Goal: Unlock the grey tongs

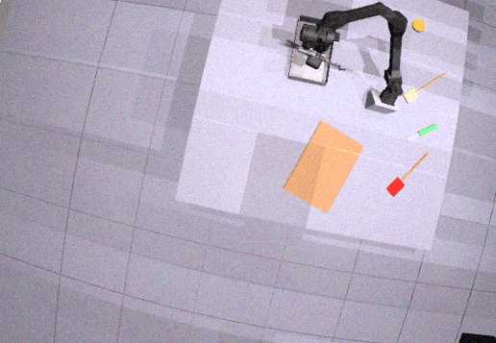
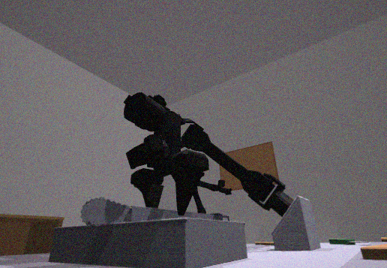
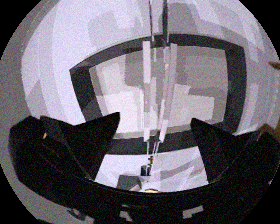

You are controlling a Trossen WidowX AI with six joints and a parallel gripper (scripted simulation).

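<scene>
Now: the roasting tin 1 cm ahead of my gripper tip, 3 cm to the right of it and 4 cm below it. The rest, counted from my gripper tip: yellow disc: 50 cm behind, 34 cm to the right, 6 cm below; wooden board: 17 cm behind, 48 cm to the left, 6 cm below; red spatula: 58 cm behind, 43 cm to the left, 6 cm below.
</scene>
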